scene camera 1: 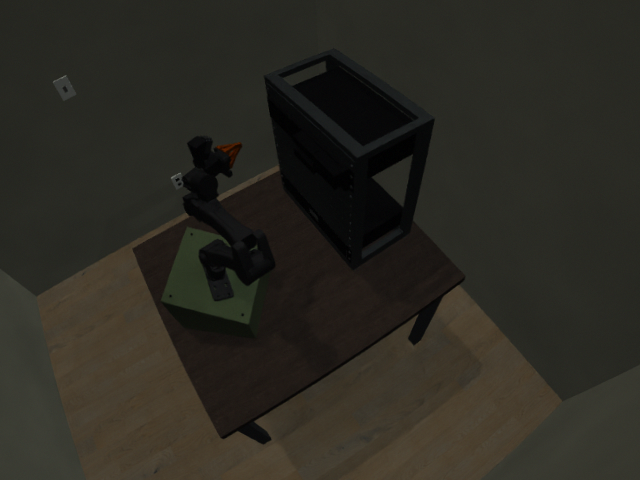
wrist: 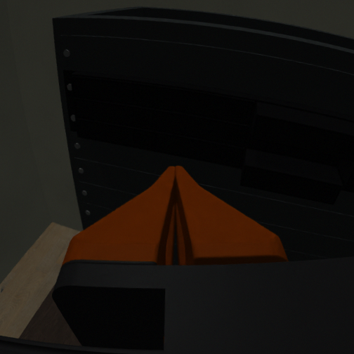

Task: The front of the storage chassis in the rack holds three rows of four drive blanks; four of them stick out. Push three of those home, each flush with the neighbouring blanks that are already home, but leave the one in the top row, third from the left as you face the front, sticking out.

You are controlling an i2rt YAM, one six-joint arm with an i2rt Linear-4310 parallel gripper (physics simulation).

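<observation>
The storage chassis is a very dark band across the upper front of the rack. In the wrist view its left part looks flat, with faint row lines. Right of centre, an upper dark block and a lower drive blank stick out; the upper block's right end is cut off. Whether it is one blank or several, and the exact rows, cannot be told in the dark. My gripper is shut and empty, its orange fingertips pointing at the rack front, apart from it, left of the protruding blanks and lower in the wrist view.
The rack stands on the dark table, with plain panels below the chassis. The arm's base is on a green block at the table's left. Wall sockets are behind the arm.
</observation>
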